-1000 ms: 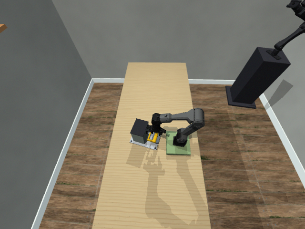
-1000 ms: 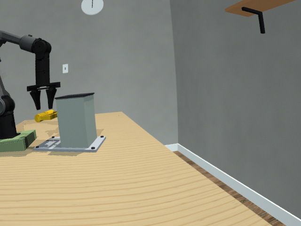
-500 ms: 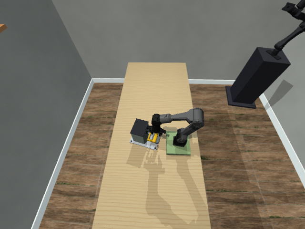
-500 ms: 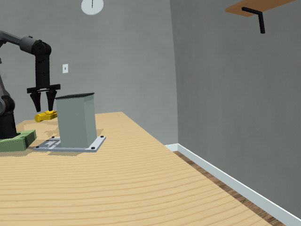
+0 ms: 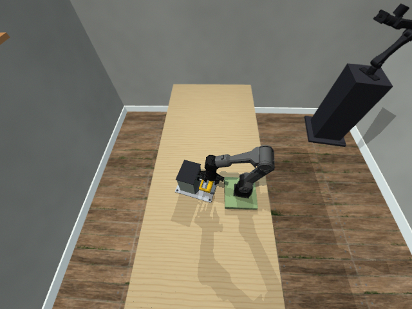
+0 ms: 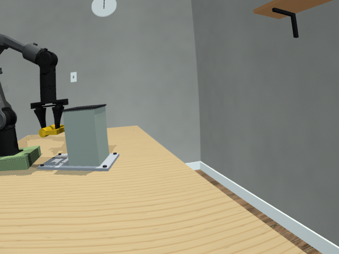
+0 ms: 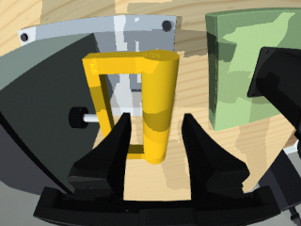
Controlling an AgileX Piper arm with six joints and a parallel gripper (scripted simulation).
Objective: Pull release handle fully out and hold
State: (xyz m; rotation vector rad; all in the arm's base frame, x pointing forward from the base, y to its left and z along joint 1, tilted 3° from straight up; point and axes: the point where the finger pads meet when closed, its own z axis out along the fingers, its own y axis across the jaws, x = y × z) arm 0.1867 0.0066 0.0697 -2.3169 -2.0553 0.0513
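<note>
My gripper is now 110 mm above the metal base plate, 90 mm short of it and 10 mm to the left of it.
</note>
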